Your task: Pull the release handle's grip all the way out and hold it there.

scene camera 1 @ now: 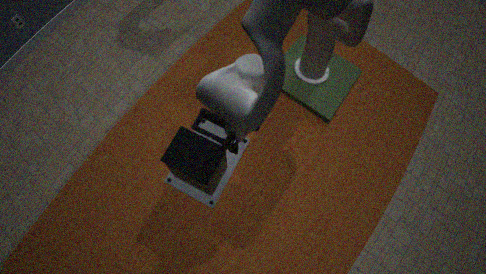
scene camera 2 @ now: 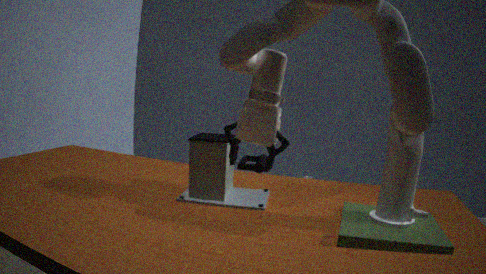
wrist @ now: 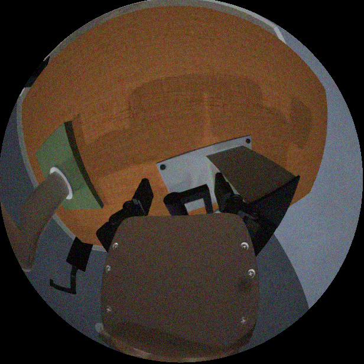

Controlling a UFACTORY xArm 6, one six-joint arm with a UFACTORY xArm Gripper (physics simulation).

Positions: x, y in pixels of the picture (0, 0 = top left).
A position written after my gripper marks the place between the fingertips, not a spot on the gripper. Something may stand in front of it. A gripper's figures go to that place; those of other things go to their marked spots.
Labels:
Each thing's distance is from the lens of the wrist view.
my gripper point(wrist: 181, 184): 0.14 m
release handle point(wrist: 262, 183): 0.16 m
grey base plate point(wrist: 181, 172): 0.26 m
The marked spots on the release handle and the grey base plate are 0.17 m apart.

